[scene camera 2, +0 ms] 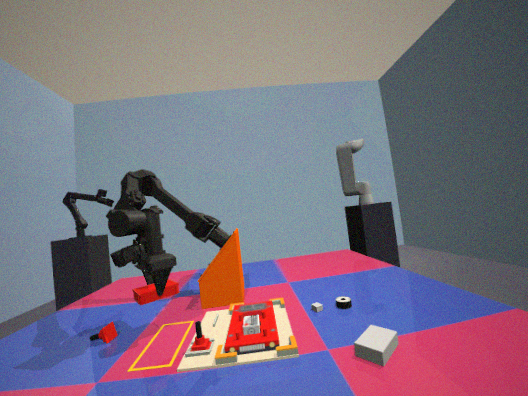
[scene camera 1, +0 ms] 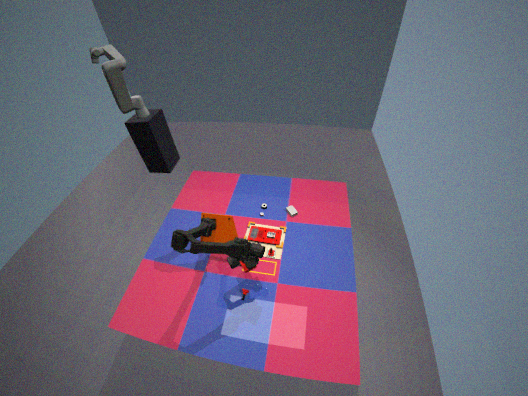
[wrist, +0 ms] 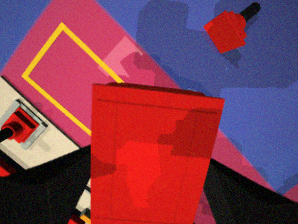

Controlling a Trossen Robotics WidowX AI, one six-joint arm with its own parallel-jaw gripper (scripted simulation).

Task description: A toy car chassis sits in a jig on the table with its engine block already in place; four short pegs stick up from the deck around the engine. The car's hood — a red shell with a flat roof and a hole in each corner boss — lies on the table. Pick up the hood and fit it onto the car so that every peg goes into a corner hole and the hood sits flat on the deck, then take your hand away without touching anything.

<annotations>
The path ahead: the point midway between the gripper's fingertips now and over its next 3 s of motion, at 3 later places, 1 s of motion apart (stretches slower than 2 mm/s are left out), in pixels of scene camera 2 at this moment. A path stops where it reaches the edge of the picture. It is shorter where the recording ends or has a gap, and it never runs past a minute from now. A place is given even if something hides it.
My gripper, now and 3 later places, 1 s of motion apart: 155,292; 176,295; 213,293; 247,292
</annotations>
